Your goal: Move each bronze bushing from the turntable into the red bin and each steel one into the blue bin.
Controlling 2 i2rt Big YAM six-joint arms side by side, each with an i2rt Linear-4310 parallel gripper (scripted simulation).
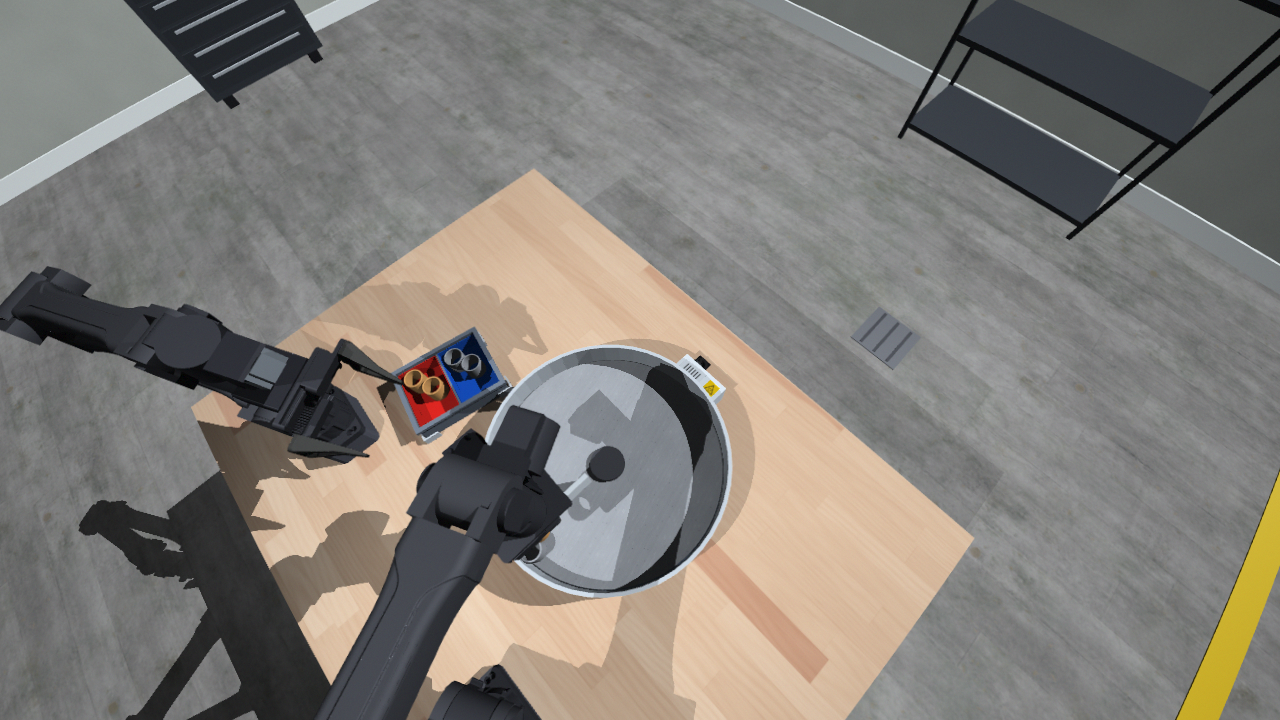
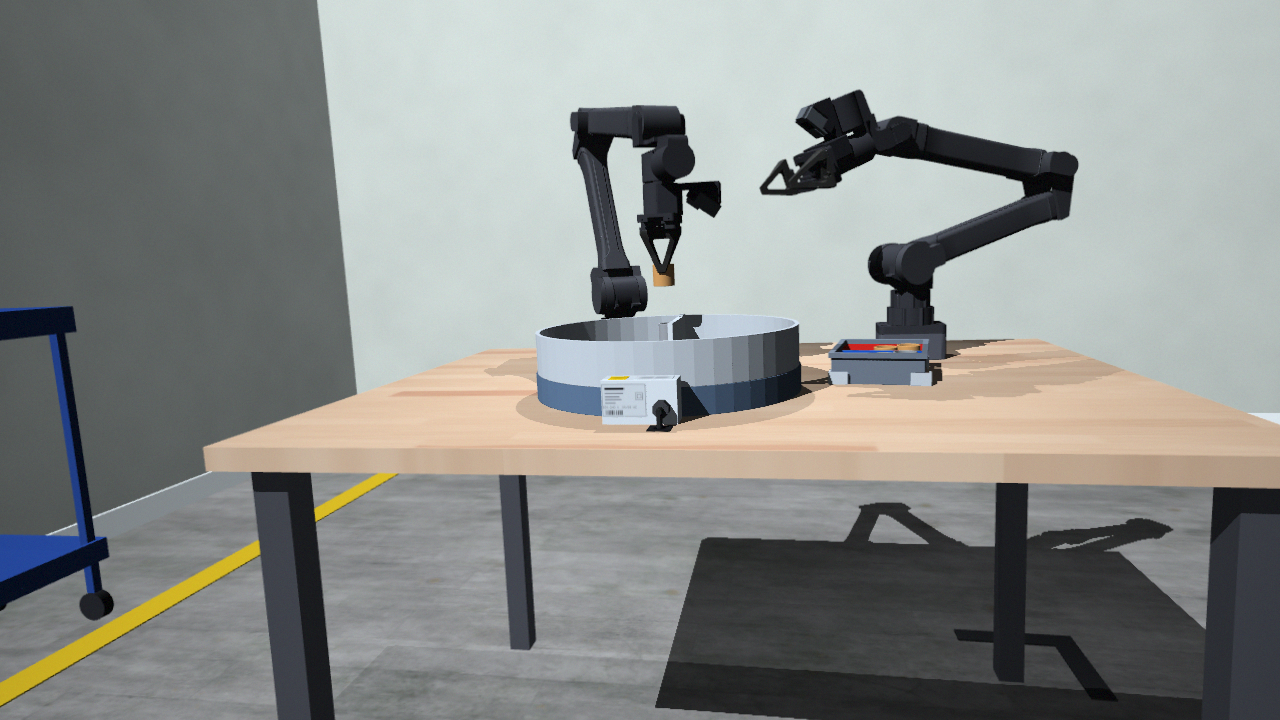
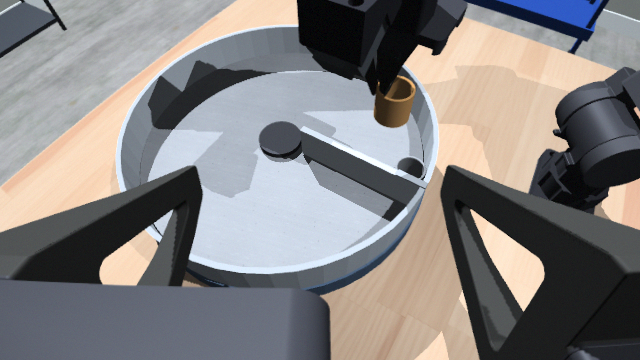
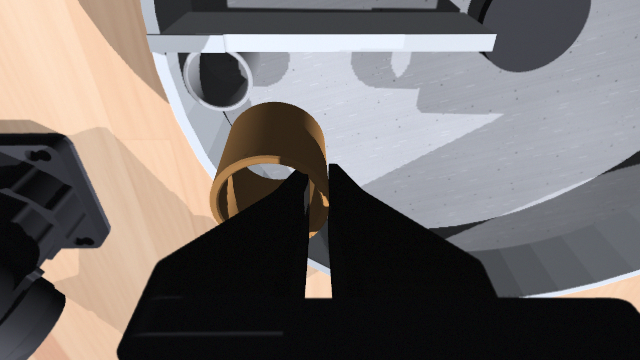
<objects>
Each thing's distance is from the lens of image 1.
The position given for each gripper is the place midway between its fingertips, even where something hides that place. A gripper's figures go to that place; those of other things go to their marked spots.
left gripper [image 1: 386, 418]: 0.63 m
right gripper [image 1: 542, 519]: 0.67 m
red bin [image 1: 425, 408]: 0.99 m
blue bin [image 1: 465, 386]: 0.97 m
grey tray [image 1: 442, 422]: 0.94 m
</objects>
